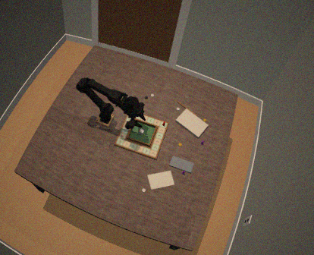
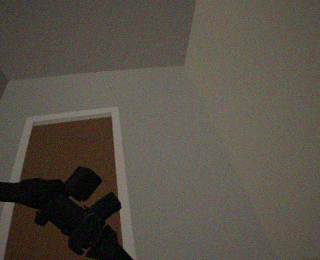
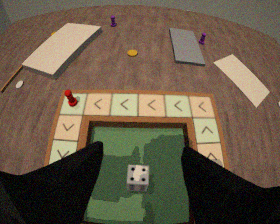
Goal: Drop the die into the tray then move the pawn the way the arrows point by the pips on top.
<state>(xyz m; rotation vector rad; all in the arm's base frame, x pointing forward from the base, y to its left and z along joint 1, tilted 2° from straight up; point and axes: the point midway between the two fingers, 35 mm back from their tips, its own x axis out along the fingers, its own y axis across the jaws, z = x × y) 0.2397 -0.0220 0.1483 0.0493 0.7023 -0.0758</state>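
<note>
Right now the red pawn is 12 cm ahead of my gripper tip, 11 cm to the left of it and 10 cm below it. Round my gripper tip: white die (10 cm below); then grey card (30 cm ahead, 13 cm to the right, 13 cm below); then small grey block (23 cm to the left, 16 cm behind, 12 cm below).
</note>
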